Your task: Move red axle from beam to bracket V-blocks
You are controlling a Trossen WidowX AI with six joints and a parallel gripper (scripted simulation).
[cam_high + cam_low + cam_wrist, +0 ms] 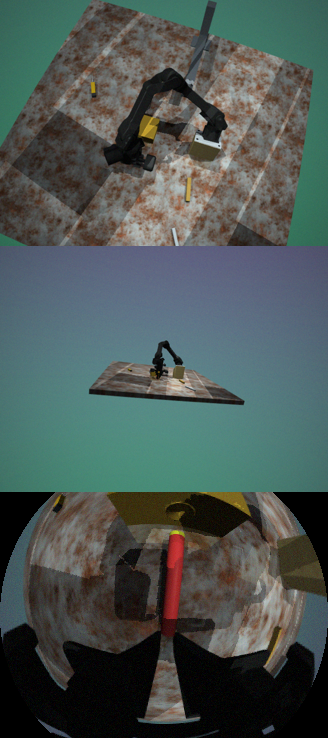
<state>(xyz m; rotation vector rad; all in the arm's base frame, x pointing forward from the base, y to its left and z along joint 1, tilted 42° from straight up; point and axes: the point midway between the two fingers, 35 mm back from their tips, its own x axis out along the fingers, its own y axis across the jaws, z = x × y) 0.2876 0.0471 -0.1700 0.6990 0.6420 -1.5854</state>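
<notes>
Right now my gripper tip is 17 cm to the left of the yellow beam, 2 cm below it and 1 cm past it. Round my gripper tip: grey bar: 28 cm to the left, 24 cm behind.
</notes>
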